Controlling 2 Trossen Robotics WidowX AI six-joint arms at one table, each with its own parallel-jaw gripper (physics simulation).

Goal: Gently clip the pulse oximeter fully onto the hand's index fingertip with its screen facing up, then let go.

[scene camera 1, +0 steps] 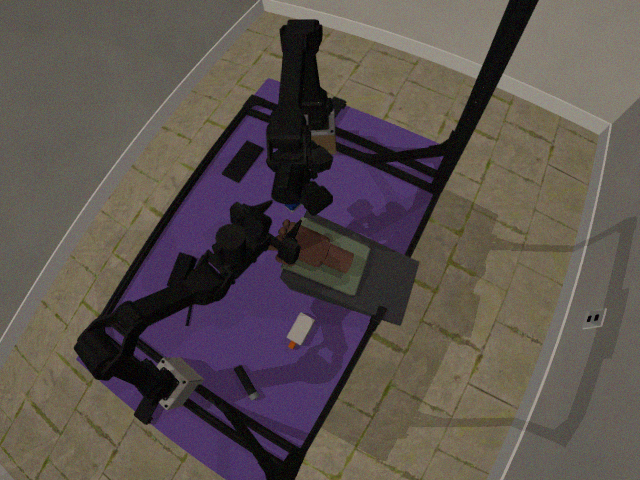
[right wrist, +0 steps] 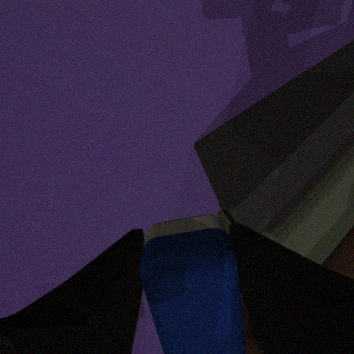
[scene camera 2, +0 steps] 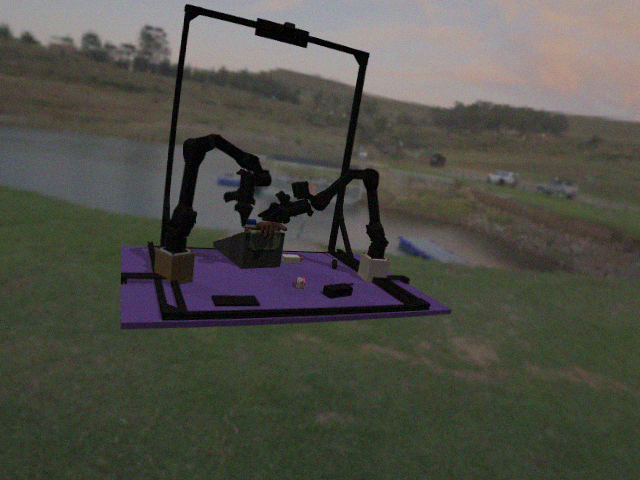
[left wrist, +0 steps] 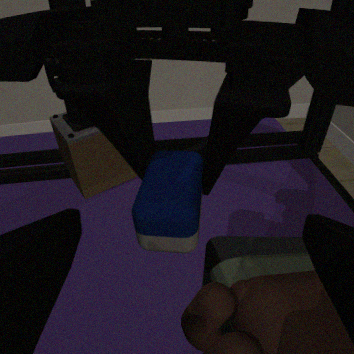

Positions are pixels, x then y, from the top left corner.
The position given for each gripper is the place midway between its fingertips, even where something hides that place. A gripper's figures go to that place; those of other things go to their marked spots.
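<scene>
Left gripper (scene camera 1: pixel 286 210), 0.83 m from the lens. Right gripper (scene camera 1: pixel 302 196), 0.88 m from the lens.
</scene>
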